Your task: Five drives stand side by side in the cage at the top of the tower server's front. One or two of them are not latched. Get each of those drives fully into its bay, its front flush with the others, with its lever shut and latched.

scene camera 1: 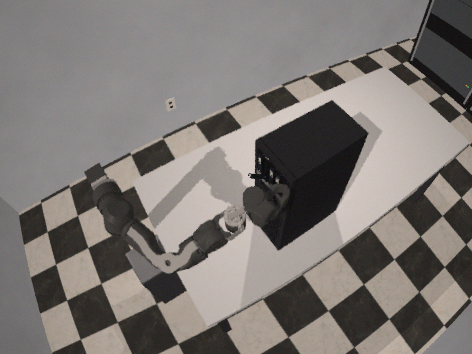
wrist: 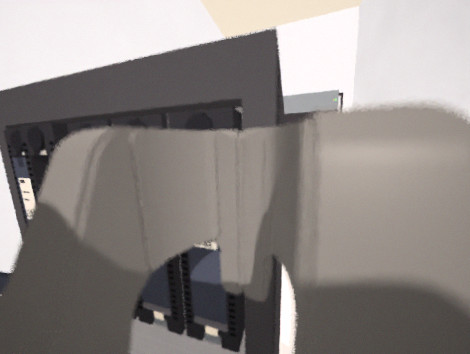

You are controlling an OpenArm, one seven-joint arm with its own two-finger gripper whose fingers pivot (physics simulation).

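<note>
The black tower server (scene camera 1: 320, 165) (wrist: 135, 75) stands upright, its drive cage facing the arm. In the scene view a dark lever (scene camera 1: 256, 176) sticks out from the cage front. In the wrist view the rightmost drive (wrist: 207, 292) and the one beside it (wrist: 160, 290) show below the fingers, and a left-hand drive (wrist: 25, 192) shows at the left edge. My gripper (scene camera 1: 285, 191) (wrist: 251, 209) is shut and empty, close in front of the right end of the cage. It hides the middle of the drives; whether it touches one, and how the hidden levers stand, I cannot tell.
The server stands on a white table (scene camera 1: 400, 110), with the arm reaching in from the left end. A dark rack cabinet (scene camera 1: 447, 47) stands at the far right. A grey wall with a socket (scene camera 1: 171, 104) is behind the table, above a checkered floor.
</note>
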